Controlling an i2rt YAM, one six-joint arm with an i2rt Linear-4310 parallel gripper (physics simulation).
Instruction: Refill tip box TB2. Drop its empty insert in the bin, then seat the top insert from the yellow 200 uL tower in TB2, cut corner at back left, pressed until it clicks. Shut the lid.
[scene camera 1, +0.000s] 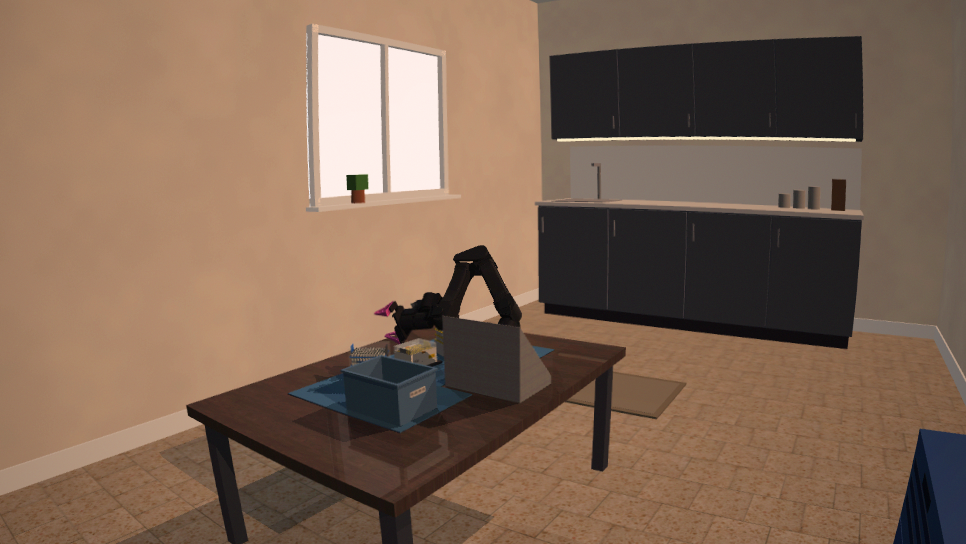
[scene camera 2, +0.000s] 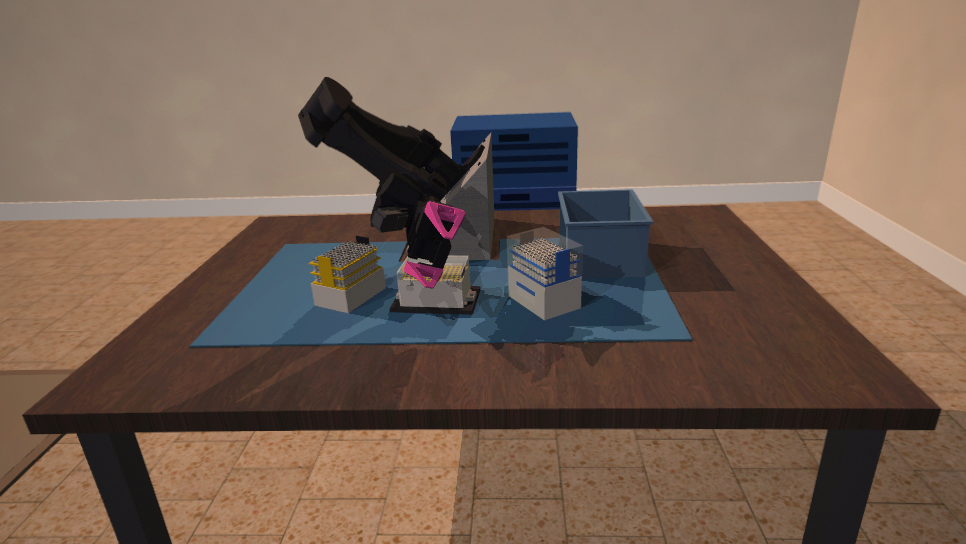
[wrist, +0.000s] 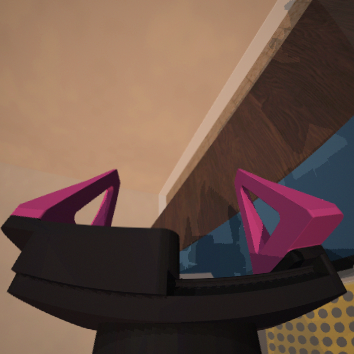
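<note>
My gripper (scene camera 1: 380, 324) (scene camera 2: 438, 250) (wrist: 176, 175) is open and empty, tilted, with one magenta finger above the other. It hangs over tip box TB2 (scene camera 1: 415, 352) (scene camera 2: 432, 295); in scene camera 2 the lower finger overlaps the box's top edge, and I cannot tell if they touch. A yellow perforated insert (scene camera 2: 454, 272) (wrist: 325, 325) sits in the box. The lid's position is hard to make out behind the gripper. The yellow tower (scene camera 2: 348, 270) of stacked inserts stands left of TB2 in scene camera 2. The blue-grey bin (scene camera 1: 388, 391) (scene camera 2: 603, 246) stands at back right there.
A blue tower (scene camera 1: 368, 354) (scene camera 2: 544, 277) under a clear cover stands right of TB2 in scene camera 2. A grey wedge-shaped block (scene camera 1: 483, 358) (scene camera 2: 479, 209) stands behind TB2, close to the arm. TB2 rests on a black base (scene camera 2: 432, 310) on the blue mat (scene camera 2: 236, 324).
</note>
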